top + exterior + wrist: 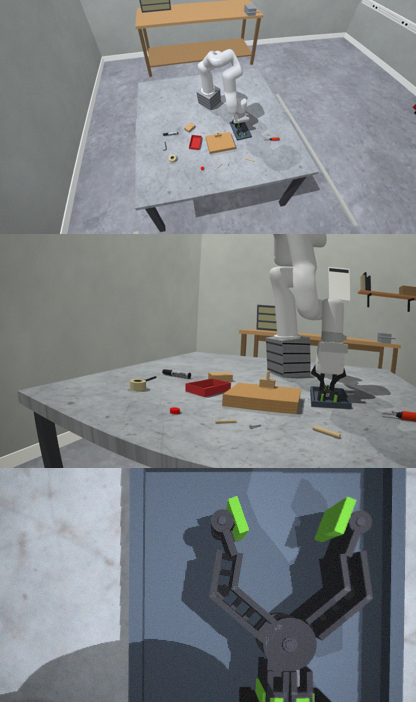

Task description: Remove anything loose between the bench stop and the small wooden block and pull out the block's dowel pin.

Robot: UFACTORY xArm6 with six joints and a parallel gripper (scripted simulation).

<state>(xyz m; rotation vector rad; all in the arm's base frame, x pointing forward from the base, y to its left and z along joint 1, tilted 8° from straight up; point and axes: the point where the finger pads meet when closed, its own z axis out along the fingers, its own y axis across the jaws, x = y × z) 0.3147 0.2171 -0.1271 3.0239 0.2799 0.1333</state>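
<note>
My gripper is now 3 cm short of the dark tray, 1 cm to the right of it and 2 cm above it. Also, from my hand: bench board (15 cm ahead, 17 cm to the right); then dowel pin (10 cm ahead, 18 cm to the right, 3 cm above); then wooden block (10 cm ahead, 18 cm to the right, 2 cm above).
</note>
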